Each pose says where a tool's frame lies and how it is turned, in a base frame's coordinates. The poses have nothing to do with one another.
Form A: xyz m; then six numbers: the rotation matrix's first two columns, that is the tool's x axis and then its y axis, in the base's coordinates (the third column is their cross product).
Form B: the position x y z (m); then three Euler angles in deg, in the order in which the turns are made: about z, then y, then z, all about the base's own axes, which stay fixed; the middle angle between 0 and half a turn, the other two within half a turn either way. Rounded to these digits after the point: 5 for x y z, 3 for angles.
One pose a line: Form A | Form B
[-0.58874 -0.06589 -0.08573 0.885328 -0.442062 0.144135 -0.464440 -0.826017 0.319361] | [-0.58874 -0.06589 -0.08573 114.291 159.489 -93.619]
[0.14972 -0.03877 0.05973 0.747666 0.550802 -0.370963 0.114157 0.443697 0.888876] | [0.14972 -0.03877 0.05973 67.347 74.404 -47.219]
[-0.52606 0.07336 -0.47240 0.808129 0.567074 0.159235 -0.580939 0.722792 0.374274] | [-0.52606 0.07336 -0.47240 113.047 24.000 -76.182]
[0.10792 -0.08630 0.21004 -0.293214 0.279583 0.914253 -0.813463 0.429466 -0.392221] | [0.10792 -0.08630 0.21004 -156.780 84.174 -120.325]
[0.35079 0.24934 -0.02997 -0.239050 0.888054 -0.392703 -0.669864 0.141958 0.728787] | [0.35079 0.24934 -0.02997 61.682 55.879 31.884]
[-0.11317 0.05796 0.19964 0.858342 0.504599 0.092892 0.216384 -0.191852 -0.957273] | [-0.11317 0.05796 0.19964 -95.543 105.894 118.928]
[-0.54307 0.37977 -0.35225 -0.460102 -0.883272 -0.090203 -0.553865 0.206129 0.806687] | [-0.54307 0.37977 -0.35225 83.620 125.736 148.748]
